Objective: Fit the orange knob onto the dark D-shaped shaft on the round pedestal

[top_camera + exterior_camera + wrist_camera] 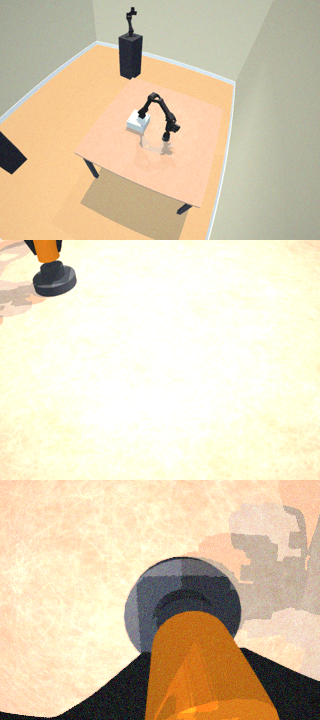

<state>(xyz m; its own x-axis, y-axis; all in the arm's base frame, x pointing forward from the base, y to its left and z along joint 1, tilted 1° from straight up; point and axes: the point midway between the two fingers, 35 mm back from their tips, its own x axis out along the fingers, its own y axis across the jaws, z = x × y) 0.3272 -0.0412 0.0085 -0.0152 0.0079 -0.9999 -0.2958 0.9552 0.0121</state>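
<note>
My gripper tip is now 20 mm below the orange knob. Also, from my gripper tip: round pedestal 40 mm below.
</note>
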